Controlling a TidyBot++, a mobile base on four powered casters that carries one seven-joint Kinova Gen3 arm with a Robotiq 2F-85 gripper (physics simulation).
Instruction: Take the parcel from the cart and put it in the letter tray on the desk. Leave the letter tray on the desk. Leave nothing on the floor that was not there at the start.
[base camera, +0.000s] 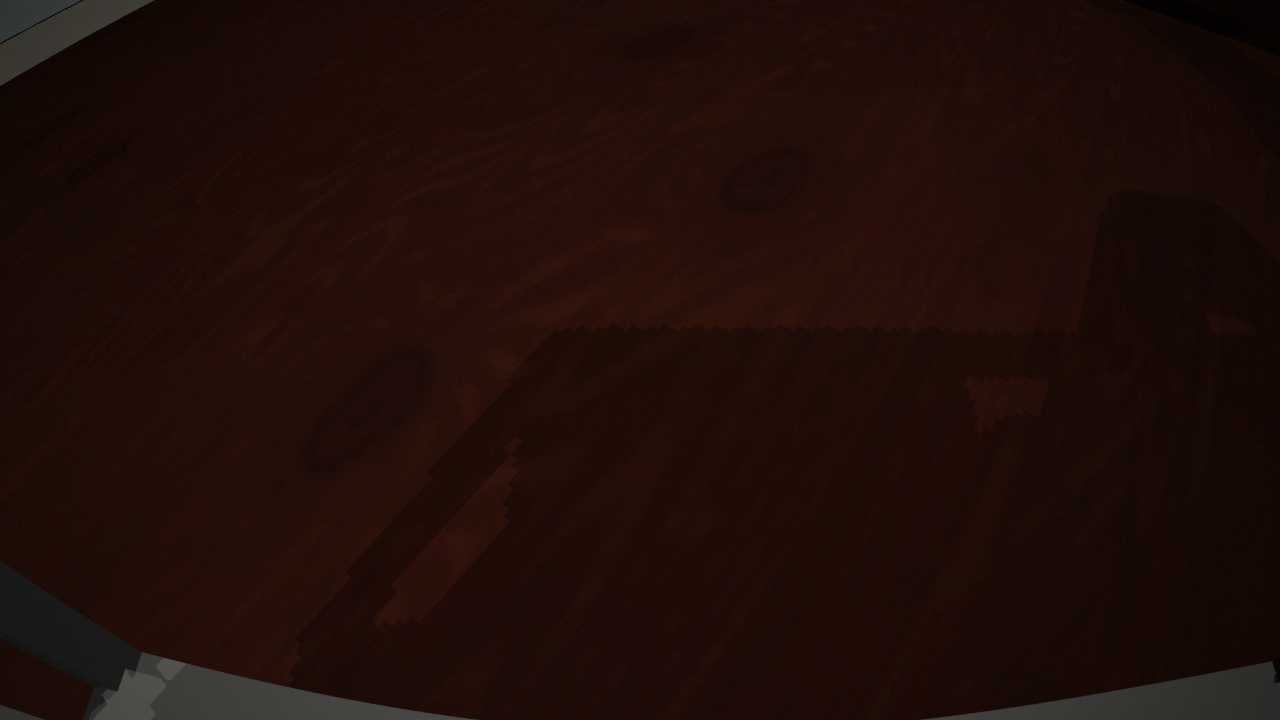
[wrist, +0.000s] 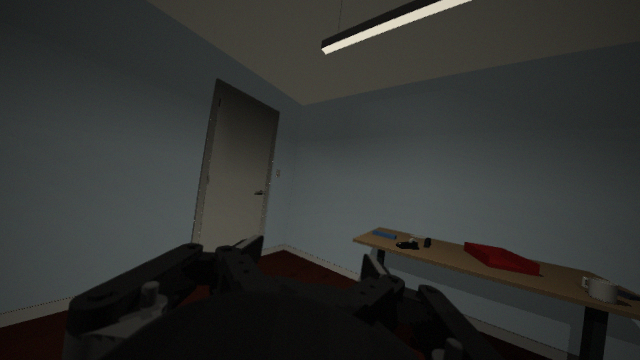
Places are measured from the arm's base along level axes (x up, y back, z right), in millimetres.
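Pixels of known places: gripper, between the fingertips: (wrist: 311, 256).
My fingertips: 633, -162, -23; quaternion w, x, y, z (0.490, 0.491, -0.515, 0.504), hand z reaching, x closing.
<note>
Behind a point stands the place of what it marks, as x, y, z.
My gripper (wrist: 311, 256) @[633, -162, -23] is open in the wrist view, its two fingers wide apart with nothing between them. The red letter tray (wrist: 502, 259) @[326, -1336, 1325] lies on the wooden desk (wrist: 445, 259) @[324, -1190, 800] at the right of the wrist view, well beyond and to the right of my gripper. The inside of the tray is hard to make out. The parcel and the cart do not show in either view.
A white mug (wrist: 602, 290) @[373, -828, 1309] stands near the desk's right end. A blue item (wrist: 384, 234) @[347, -1606, 529] and small black items (wrist: 408, 245) @[345, -1345, 624] lie at its left end. A closed door (wrist: 237, 175) @[711, -2072, -1123] is in the left wall. Dark red wooden floor (base camera: 626, 223) @[-396, -546, -58] shows in the base camera view, with shadows on it.
</note>
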